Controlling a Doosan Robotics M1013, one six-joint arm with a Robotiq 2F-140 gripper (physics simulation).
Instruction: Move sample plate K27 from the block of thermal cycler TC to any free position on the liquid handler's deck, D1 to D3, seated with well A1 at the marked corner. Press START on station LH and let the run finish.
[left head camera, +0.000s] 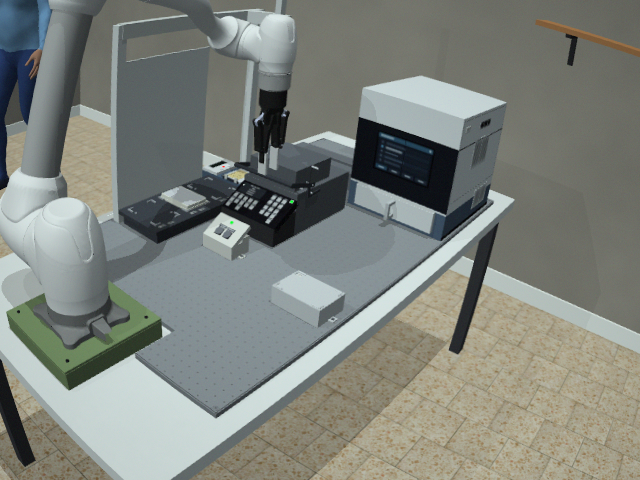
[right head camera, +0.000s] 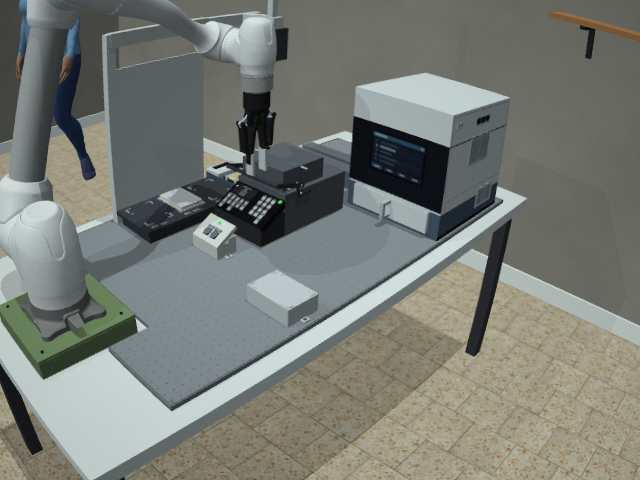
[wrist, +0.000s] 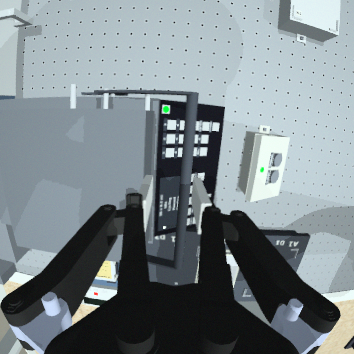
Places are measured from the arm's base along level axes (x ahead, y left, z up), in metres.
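Pixels of known places: gripper, fingertip midpoint: (left head camera: 267, 171) (right head camera: 256, 171) (wrist: 172, 187); arm's base at its link origin: (left head camera: 80, 315) (right head camera: 62, 310).
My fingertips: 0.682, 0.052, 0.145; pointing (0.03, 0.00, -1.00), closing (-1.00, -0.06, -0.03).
Note:
Ahead of a thing's pixels: the offset from my fingertips to its top centre, as dx, dy, dz. "spot": to the spot under its first point. Level surfaces: height alone.
The thermal cycler @(spot: +0.165, -0.085, -0.117) (left head camera: 323, 202) (right head camera: 316, 202) has a dark body, a sloped keypad with a green light and a grey lid @(spot: +0.110, -0.031, +0.015) (wrist: 65, 150) that looks shut. Plate K27 does not show. A dark handle bar @(spot: -0.012, -0.056, -0.004) (wrist: 190, 135) stands out from the lid's front. My gripper (left head camera: 267, 164) (right head camera: 256, 164) (wrist: 172, 187) is part-open and empty, low over the cycler's front; in the wrist view the bar runs between its fingers, not gripped. The black deck @(dz -0.140) (left head camera: 155, 212) (right head camera: 149, 212) (wrist: 272, 260) carries a pale plate @(-0.116, +0.232, -0.124) (left head camera: 184, 196) (right head camera: 180, 198) around its middle. A cream box @(-0.162, -0.009, -0.104) (left head camera: 225, 235) (right head camera: 214, 235) (wrist: 255, 170) has two buttons and a green light.
A white instrument with a screen @(+0.556, -0.222, +0.215) (left head camera: 404, 157) (right head camera: 398, 157) stands at the right. A grey box @(-0.208, -0.336, -0.132) (left head camera: 307, 295) (right head camera: 281, 295) (wrist: 315, 17) sits near the front edge. A tall grey panel @(spot: -0.123, +0.324, +0.069) (left head camera: 165, 129) (right head camera: 160, 134) rises behind the deck. A small device with a yellow patch @(+0.149, +0.246, -0.133) (left head camera: 236, 176) is beside the cycler.

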